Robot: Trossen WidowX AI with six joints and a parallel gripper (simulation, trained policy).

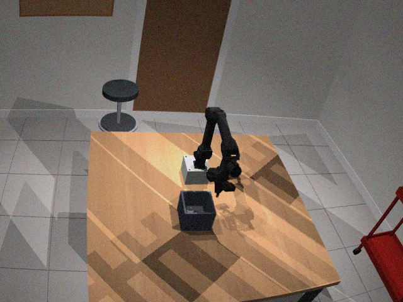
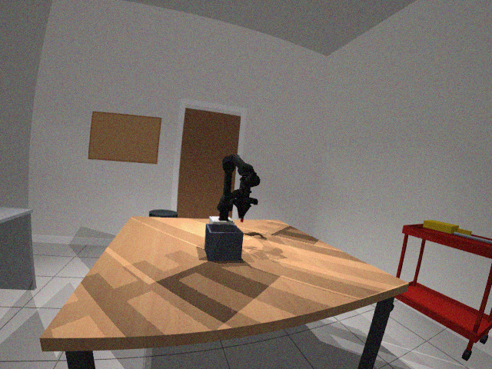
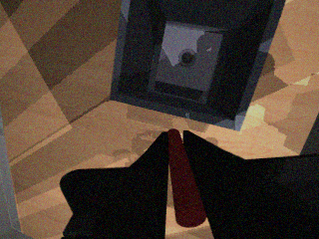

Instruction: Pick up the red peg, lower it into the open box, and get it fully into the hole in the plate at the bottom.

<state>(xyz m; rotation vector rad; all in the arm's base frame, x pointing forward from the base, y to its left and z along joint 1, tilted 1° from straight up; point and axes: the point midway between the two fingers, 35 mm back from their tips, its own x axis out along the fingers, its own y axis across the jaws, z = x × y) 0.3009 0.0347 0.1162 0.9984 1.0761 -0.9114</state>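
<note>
Right now my gripper tip is 10 mm short of the pale plate, 90 mm to the left of it and 140 mm above it. From my gripper tip the other things lie so: thin red peg (10 mm behind, 10 mm to the left, 20 mm above).
</note>
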